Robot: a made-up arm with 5 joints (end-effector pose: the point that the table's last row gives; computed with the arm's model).
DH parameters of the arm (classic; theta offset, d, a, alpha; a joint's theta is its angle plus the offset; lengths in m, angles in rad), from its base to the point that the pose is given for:
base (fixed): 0 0 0.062 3.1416
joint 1: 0 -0.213 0.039 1.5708
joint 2: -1.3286 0 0.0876 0
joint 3: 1.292 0 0.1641 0
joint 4: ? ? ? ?
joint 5: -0.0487 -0.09 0 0
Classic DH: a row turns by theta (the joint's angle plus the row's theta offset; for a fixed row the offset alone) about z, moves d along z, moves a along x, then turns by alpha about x.
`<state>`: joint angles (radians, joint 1 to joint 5).
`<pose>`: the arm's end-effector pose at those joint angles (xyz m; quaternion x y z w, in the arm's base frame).
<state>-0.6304 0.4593 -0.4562 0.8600 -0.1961</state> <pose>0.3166 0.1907 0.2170 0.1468 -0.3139 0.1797 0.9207</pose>
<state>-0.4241 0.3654 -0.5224 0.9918 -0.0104</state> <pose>0.3433 0.1314 0.2498 0.0861 -0.3493 0.1693 0.9176</pose>
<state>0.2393 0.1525 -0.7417 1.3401 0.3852</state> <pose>0.3267 -0.0605 0.3286 -0.1132 -0.3822 0.0446 0.9161</pose>
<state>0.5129 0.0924 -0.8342 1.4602 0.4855</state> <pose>0.2839 -0.1204 0.3517 -0.1890 -0.3677 -0.0346 0.9099</pose>
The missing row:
joint 4: -1.5342 0.004 0 1.5708
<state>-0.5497 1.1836 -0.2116 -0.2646 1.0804</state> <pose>0.3084 0.1557 0.0351 -0.0999 -0.4063 0.6456 0.6388</pose>
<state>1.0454 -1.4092 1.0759 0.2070 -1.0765</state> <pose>0.1661 -0.1717 0.3181 0.0299 -0.7497 -0.5847 0.3085</pose>
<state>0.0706 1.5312 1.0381 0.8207 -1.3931</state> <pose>-0.0345 0.0108 0.1236 -0.4997 0.6109 -0.4213 0.4467</pose>
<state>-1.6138 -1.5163 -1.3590 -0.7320 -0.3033</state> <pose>0.0703 -0.2849 0.2356 -0.4367 0.2911 0.5021 0.6873</pose>
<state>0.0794 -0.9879 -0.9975 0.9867 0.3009</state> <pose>0.0192 0.0074 0.5007 -0.1583 -0.9462 0.0243 0.2811</pose>
